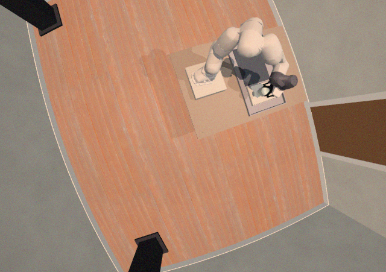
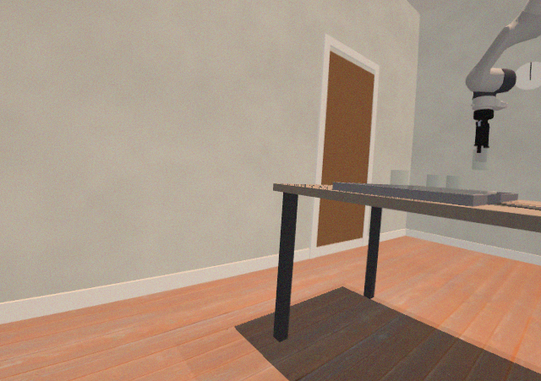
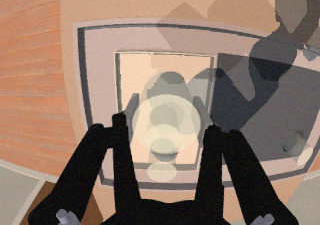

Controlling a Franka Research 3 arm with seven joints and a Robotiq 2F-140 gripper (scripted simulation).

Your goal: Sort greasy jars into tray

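Right now my hand is 10 cm short of the tray, 1 cm to the left of it and 18 cm above it. Round my hand: grey drying mat: 11 cm ahead, 31 cm to the left, 19 cm below.
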